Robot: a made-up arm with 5 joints.
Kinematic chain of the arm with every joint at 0, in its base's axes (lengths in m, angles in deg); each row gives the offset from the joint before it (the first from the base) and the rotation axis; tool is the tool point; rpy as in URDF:
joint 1: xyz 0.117 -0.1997 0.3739 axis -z
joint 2: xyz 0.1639 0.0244 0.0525 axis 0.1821 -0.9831 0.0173
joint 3: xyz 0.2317 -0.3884 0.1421 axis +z
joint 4: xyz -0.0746 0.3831 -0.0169 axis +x
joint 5: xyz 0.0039 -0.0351 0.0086 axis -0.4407 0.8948 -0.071
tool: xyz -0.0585 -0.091 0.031 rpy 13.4 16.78 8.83
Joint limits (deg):
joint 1: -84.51..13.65
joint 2: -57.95..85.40
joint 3: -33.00..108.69
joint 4: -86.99..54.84
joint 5: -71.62..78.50
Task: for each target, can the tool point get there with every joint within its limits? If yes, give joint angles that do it. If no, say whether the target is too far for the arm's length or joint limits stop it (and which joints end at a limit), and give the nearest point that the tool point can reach.
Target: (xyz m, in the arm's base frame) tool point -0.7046 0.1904 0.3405
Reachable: no: joint limits stop it (at a limit: joint 1, joint 2, joint 4) | nearest point 0.0231 0.2382 0.3859 | short by 0.731 m
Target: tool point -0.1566 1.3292 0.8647
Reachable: no: too far | nearest point 0.1091 0.4508 0.5813 | short by 0.960 m
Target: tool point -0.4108 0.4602 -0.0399
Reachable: no: joint limits stop it (at a limit: joint 1, joint 2, joint 4) | nearest point 0.0793 0.3583 0.2019 | short by 0.556 m
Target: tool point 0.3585 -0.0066 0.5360
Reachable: yes | joints -67.22 -27.22 15.58 26.97 18.62
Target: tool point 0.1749 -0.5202 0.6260
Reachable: yes | joints 3.03 9.68 63.72 3.42 53.01
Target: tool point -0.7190 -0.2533 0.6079
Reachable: no: joint limits stop it (at a limit: joint 1, joint 4) | nearest point -0.1020 -0.4611 0.4977 | short by 0.660 m
